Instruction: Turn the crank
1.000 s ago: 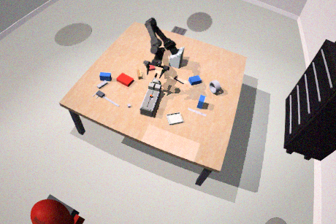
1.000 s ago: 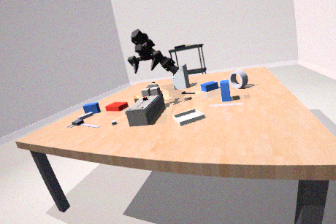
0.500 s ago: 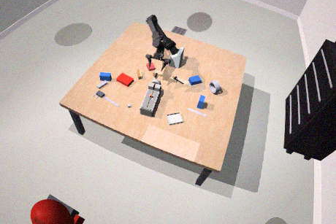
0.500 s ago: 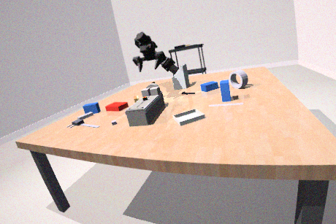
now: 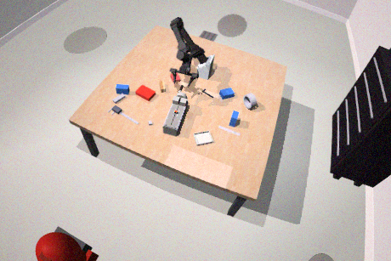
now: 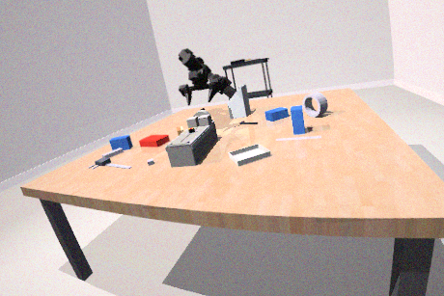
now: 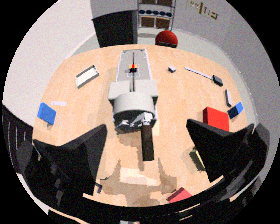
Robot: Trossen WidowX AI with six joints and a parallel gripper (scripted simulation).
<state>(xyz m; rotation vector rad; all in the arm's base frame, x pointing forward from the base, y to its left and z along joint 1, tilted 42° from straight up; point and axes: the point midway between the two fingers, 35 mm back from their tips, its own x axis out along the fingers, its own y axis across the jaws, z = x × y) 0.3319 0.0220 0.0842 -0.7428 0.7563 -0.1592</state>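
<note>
Now: the dark crank handle 20 mm behind my gripper tip and 40 mm below it. Also, from my gripper tip: red block (50 mm ahead, 250 mm to the right, 140 mm below); then white tray (220 mm ahead, 250 mm to the left, 140 mm below); then red pointer (160 mm ahead, 40 mm to the left, 70 mm below).
</note>
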